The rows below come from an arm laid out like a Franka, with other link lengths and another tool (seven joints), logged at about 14 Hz.
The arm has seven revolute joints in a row. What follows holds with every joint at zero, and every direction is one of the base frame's. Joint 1 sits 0.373 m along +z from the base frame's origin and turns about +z. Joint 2 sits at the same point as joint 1 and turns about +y. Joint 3 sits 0.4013 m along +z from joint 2 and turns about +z. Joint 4 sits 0.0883 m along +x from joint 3 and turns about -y. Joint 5 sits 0.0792 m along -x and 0.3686 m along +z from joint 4 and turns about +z. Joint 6 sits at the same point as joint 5 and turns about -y. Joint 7 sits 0.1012 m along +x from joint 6 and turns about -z. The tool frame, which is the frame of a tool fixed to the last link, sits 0.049 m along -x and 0.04 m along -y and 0.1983 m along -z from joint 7; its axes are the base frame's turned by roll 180, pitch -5.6 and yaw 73 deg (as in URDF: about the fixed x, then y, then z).
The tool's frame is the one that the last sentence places.
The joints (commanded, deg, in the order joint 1, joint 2, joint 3, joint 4, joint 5, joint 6, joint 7), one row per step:
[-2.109 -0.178 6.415 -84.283 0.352 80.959 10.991]
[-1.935 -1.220 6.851 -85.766 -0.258 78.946 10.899]
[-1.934 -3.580 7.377 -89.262 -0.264 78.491 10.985]
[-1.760 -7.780 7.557 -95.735 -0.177 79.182 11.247]
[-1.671 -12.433 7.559 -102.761 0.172 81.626 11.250]
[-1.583 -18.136 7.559 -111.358 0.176 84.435 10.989]
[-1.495 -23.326 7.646 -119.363 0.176 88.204 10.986]
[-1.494 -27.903 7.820 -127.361 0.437 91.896 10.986]
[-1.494 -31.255 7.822 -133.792 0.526 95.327 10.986]
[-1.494 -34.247 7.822 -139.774 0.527 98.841 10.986]
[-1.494 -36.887 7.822 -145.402 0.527 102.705 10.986]
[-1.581 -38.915 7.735 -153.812 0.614 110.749 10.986]
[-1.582 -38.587 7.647 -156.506 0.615 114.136 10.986]
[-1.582 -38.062 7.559 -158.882 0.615 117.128 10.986]
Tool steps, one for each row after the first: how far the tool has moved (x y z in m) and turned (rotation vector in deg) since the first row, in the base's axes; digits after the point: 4 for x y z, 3 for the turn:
[-0.0149 0.0023 -0.0022 -0.921 2.395 0.638]
[-0.0351 0.0063 -0.0071 -1.394 3.969 1.058]
[-0.0669 0.0089 -0.0185 -2.046 5.533 1.081]
[-0.0965 0.0098 -0.0325 -2.295 5.477 1.055]
[-0.1340 0.0079 -0.0533 -2.991 5.549 1.160]
[-0.1649 0.0063 -0.0766 -3.579 4.580 1.068]
[-0.1942 0.0046 -0.1065 -3.926 4.314 0.898]
[-0.2154 0.0013 -0.1336 -4.204 3.959 0.630]
[-0.2342 -0.0023 -0.1604 -4.502 3.427 0.386]
[-0.2502 -0.0060 -0.1868 -4.729 2.545 0.171]
[-0.2644 -0.0118 -0.2334 -4.703 0.888 -0.190]
[-0.2658 -0.0138 -0.2513 -4.600 0.525 -0.248]
[-0.2678 -0.0156 -0.2678 -4.499 0.434 -0.298]

